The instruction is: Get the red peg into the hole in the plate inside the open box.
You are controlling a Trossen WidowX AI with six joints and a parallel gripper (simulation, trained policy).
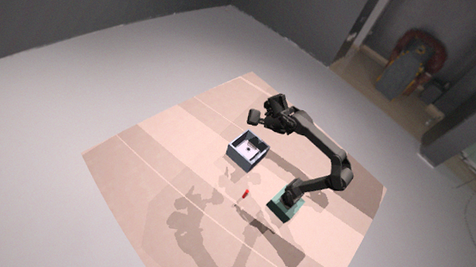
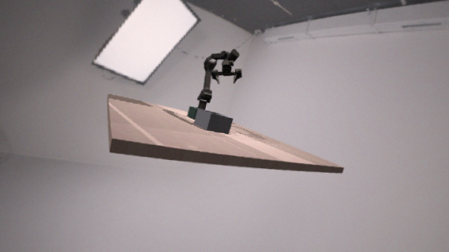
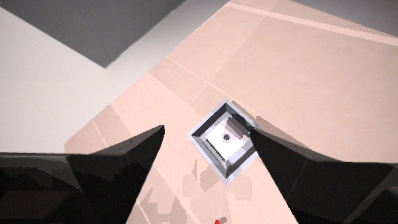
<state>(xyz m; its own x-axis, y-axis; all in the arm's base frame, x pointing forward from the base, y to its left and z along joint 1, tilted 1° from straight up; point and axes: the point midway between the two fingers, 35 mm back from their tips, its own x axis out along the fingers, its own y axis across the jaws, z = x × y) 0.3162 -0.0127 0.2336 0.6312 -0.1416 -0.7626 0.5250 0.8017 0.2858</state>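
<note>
My gripper tip is 19 cm past the red peg, 15 cm to the right of it and 25 cm above it. From my gripper tip the other things lie so: grey box (1 cm to the right, 26 cm below).
</note>
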